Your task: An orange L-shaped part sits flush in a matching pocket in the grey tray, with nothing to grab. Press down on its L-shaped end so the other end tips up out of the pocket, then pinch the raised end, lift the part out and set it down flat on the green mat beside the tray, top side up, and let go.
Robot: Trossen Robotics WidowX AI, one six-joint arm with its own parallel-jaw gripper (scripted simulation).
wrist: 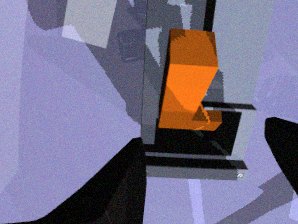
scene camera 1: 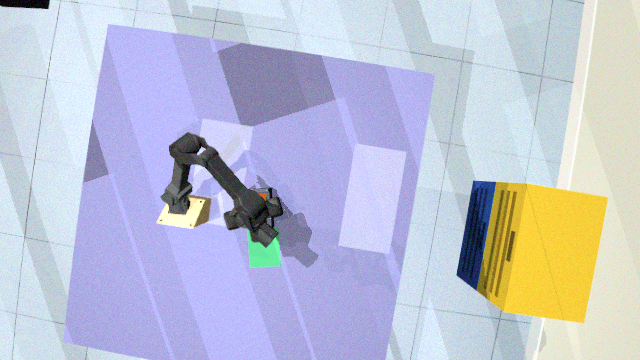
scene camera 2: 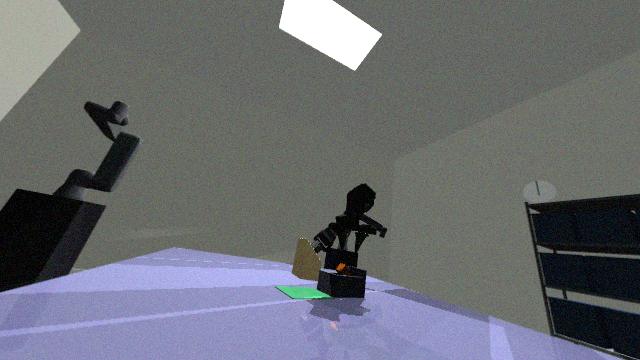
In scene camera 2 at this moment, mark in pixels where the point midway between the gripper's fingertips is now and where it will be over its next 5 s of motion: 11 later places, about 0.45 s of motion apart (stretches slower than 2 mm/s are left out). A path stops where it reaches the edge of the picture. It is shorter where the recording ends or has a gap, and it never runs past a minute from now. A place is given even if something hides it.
My gripper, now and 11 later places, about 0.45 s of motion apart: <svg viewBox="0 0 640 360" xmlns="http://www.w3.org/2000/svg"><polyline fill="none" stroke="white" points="348,251 345,256 344,262 344,269 343,273 343,270 344,264 345,258 346,252 346,248 338,246 324,243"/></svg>
